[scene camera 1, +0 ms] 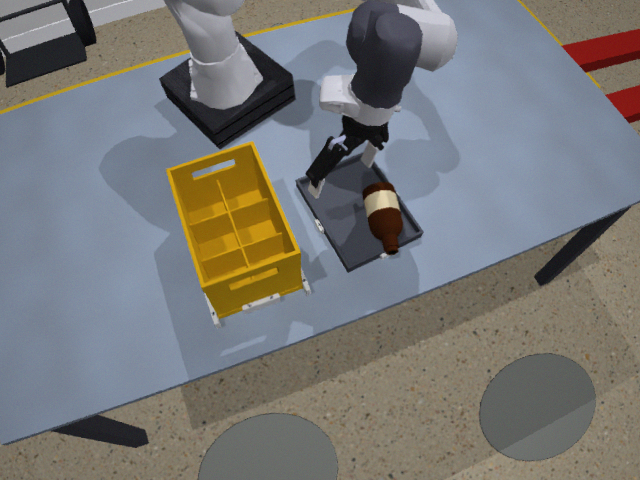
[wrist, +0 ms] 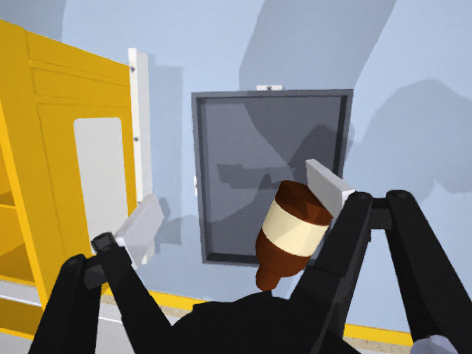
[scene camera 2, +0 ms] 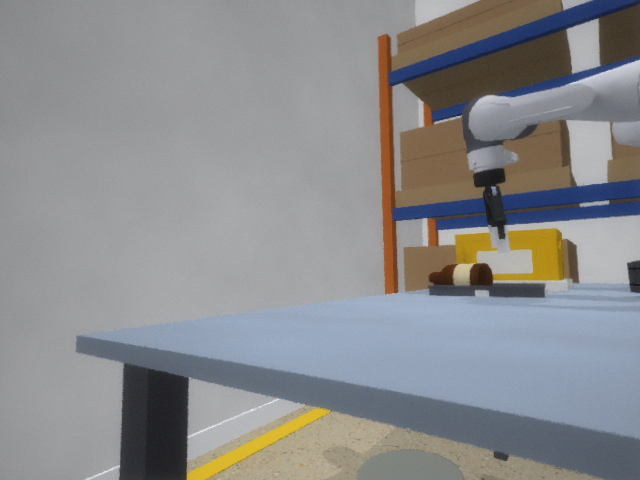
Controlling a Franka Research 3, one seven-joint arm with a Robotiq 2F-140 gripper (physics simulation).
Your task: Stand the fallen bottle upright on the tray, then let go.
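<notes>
The brown bottle [scene camera 1: 382, 206] [scene camera 2: 461, 274] [wrist: 295, 232] with a cream label lies on its side on the dark grey tray [scene camera 1: 348, 250] [scene camera 2: 522, 290] [wrist: 250, 122]. It lies toward one long side of the tray. Its base points toward the arm's side of the table and its neck reaches over the rim at the table's front side. My gripper [scene camera 1: 341, 173] [scene camera 2: 499, 244] [wrist: 232, 190] is wide open and empty, above the tray and higher than the bottle. In the wrist view the right fingertip overlaps the edge of the bottle's base; the left fingertip is well to the bottle's left.
A yellow crate [scene camera 1: 253, 293] [scene camera 2: 549, 258] [wrist: 55, 82] with compartments stands beside the tray, with white brackets [scene camera 1: 261, 303] at its foot. The robot's black base block [scene camera 1: 222, 126] is behind the crate. A shelf rack [scene camera 2: 385, 155] with boxes stands in the background.
</notes>
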